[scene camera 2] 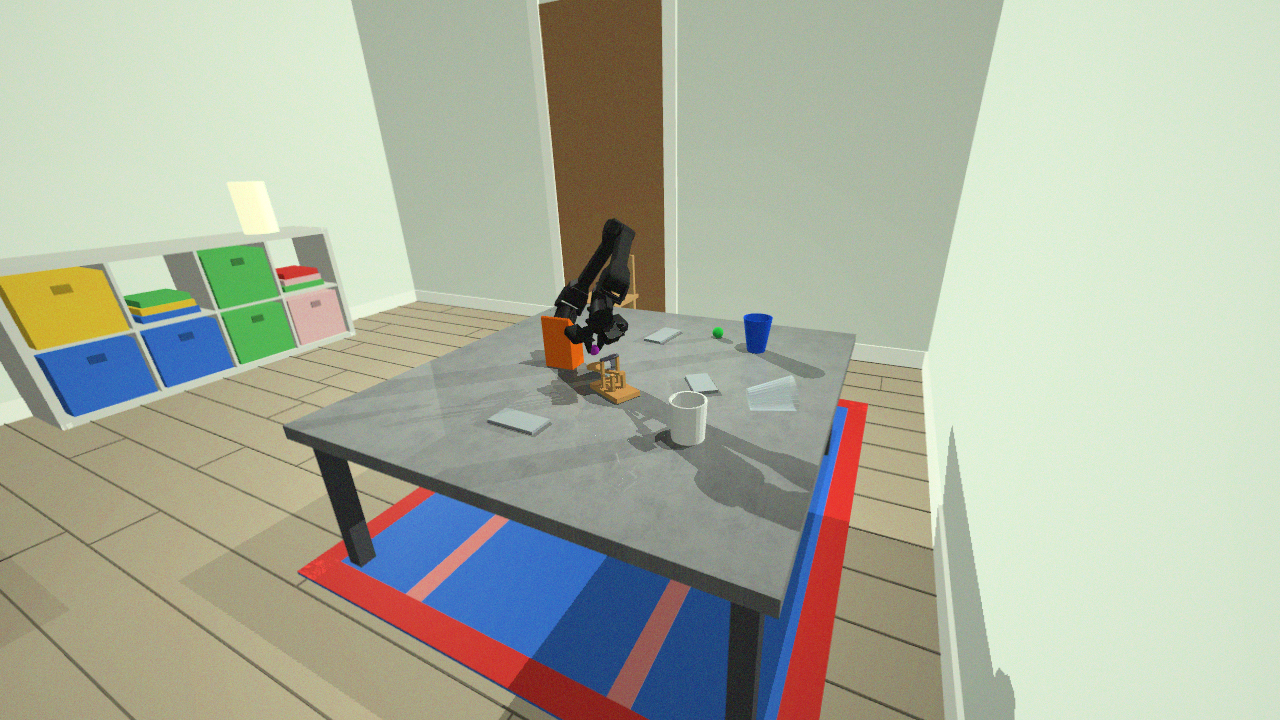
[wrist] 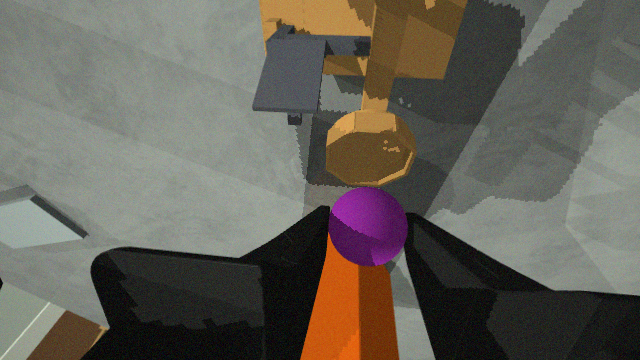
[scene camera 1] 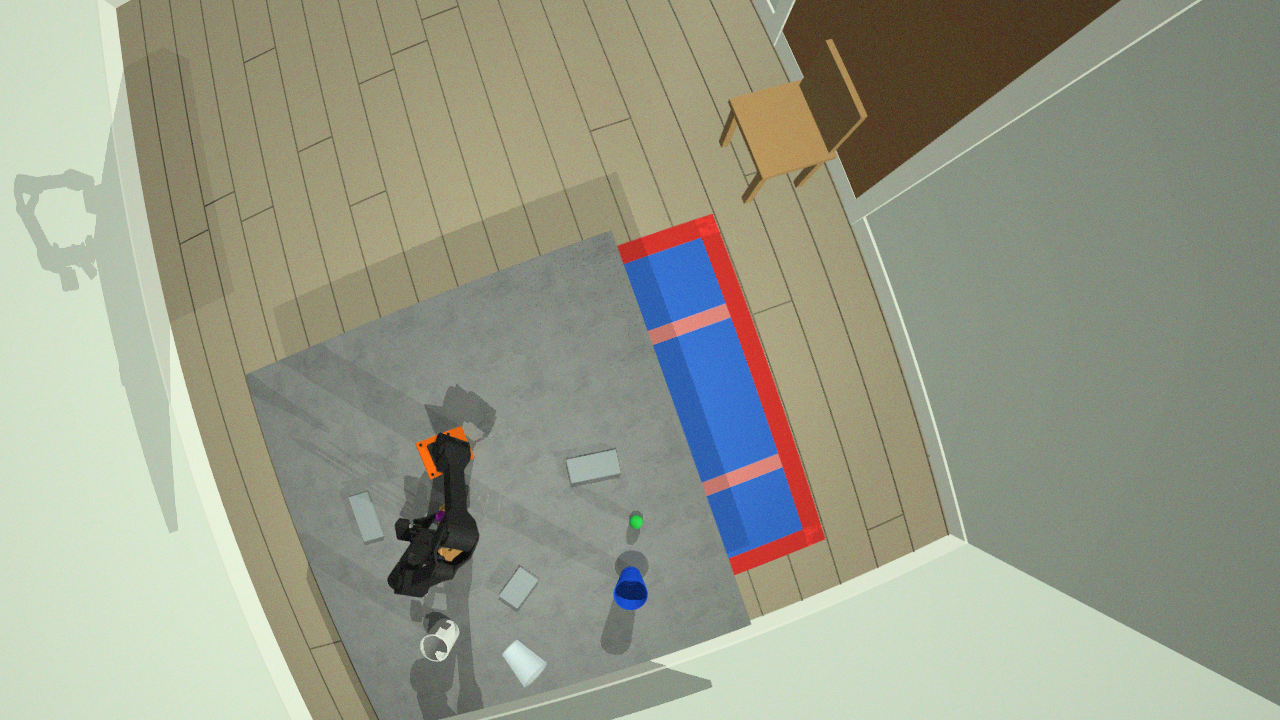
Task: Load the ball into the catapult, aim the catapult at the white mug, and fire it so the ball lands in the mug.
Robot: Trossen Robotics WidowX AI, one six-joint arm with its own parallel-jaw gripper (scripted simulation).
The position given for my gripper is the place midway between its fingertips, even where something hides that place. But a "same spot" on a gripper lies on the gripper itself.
my gripper: scene camera 2; wrist; scene camera 1 441, 515
white mug: scene camera 2 688, 410; scene camera 1 437, 643; not seen in the wrist view (out of frame)
blue cup: scene camera 2; scene camera 1; not seen in the wrist view (out of frame)
same spot on my gripper: (scene camera 2: 588, 343) = (wrist: 543, 287)
same spot on blue cup: (scene camera 2: 757, 326) = (scene camera 1: 617, 599)
